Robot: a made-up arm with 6 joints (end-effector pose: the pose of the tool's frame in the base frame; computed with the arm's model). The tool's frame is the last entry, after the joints.
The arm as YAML. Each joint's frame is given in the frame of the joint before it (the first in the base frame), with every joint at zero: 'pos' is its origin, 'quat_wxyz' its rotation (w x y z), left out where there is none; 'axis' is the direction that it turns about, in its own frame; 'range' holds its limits. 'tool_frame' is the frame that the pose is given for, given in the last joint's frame.
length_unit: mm
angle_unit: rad
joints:
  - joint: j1
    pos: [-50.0, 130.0, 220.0]
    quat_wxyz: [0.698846, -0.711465, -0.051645, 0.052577]
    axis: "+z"
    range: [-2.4, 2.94]
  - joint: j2
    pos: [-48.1, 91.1, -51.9]
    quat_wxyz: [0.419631, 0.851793, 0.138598, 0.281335]
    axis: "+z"
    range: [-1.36, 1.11]
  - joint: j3
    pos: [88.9, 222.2, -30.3]
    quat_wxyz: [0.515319, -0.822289, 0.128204, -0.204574]
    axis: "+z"
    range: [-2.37, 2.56]
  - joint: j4
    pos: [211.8, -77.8, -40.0]
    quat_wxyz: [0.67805, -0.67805, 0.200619, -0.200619]
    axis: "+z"
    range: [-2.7, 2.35]
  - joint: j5
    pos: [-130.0, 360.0, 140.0]
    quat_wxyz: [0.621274, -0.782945, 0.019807, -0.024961]
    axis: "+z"
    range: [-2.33, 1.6]
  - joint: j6
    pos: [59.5, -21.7, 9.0]
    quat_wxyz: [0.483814, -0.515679, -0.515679, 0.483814]
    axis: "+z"
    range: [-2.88, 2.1]
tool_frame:
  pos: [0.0, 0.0, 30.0]
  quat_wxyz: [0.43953, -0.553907, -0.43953, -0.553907]
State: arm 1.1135 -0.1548 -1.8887 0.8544 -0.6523 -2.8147
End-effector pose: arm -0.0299 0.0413 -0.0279 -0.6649 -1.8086 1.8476
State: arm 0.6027 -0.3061 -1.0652 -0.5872 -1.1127 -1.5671
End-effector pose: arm 0.2973 -0.1496 0.1893 -1.0457 -1.1228 -2.6752
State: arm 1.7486 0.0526 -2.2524 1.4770 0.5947 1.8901
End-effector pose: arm -0.1163 0.2786 -0.0185 1.5867 1.7587 -0.3778
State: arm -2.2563 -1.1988 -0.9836 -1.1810 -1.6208 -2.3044
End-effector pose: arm -0.3852 -0.2863 0.4408 -0.9527 -0.6619 1.7075
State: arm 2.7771 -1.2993 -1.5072 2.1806 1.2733 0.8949
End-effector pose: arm -0.4872 0.0231 0.5525 -1.3801 2.4513 -0.9435
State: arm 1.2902 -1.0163 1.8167 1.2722 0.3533 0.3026
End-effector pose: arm -0.0430 0.3706 0.1078 -1.2643 -0.4778 1.9137
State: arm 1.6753 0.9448 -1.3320 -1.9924 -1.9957 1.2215
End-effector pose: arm 0.6160 0.0283 0.1492 0.5718 -1.8561 0.8973
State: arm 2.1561 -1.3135 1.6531 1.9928 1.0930 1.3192
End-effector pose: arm -0.4830 0.3321 0.2329 1.1783 1.2182 1.7171
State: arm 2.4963 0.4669 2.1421 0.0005 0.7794 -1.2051
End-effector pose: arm 0.0893 -0.1068 0.4611 -2.8822 0.6086 0.6768
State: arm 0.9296 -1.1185 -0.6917 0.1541 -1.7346 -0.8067
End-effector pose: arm -0.1077 -0.1685 0.2647 2.1661 1.3135 0.3051
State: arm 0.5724 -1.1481 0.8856 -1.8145 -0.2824 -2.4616
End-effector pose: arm -0.4738 -0.3023 -0.1806 2.1239 -1.4093 0.9970
